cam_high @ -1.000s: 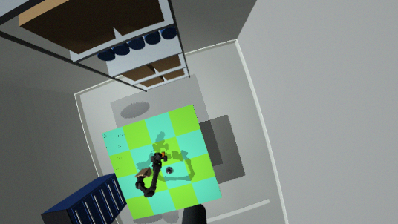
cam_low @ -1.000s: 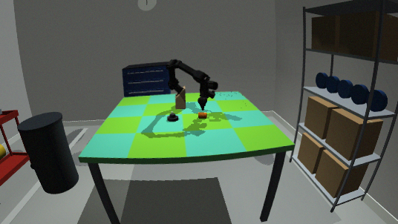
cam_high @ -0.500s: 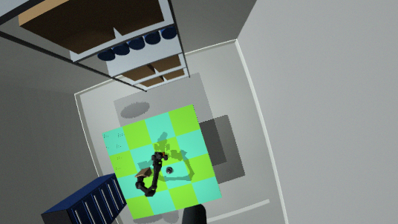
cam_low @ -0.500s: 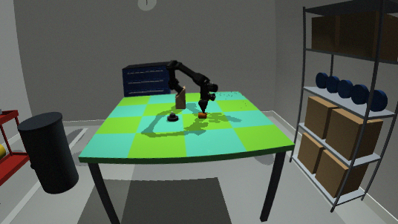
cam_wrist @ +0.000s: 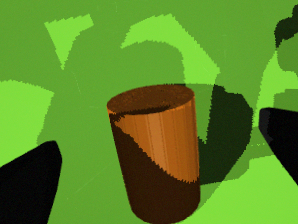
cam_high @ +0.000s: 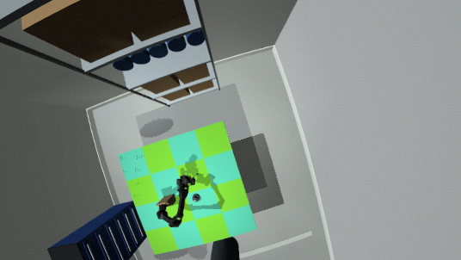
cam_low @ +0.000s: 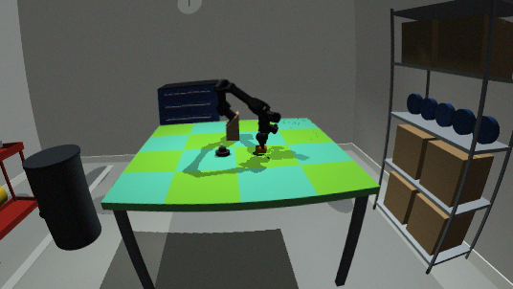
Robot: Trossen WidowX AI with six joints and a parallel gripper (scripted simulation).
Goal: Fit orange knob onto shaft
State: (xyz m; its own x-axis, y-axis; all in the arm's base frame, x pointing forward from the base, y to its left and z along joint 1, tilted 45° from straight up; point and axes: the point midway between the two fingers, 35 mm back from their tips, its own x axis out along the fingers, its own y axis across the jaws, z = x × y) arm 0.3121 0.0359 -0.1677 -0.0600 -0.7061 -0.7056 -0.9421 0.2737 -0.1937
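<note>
Right now the orange knob is 1 cm below my gripper tip. Round my gripper tip: dark round pedestal (2 cm behind, 24 cm to the right).
</note>
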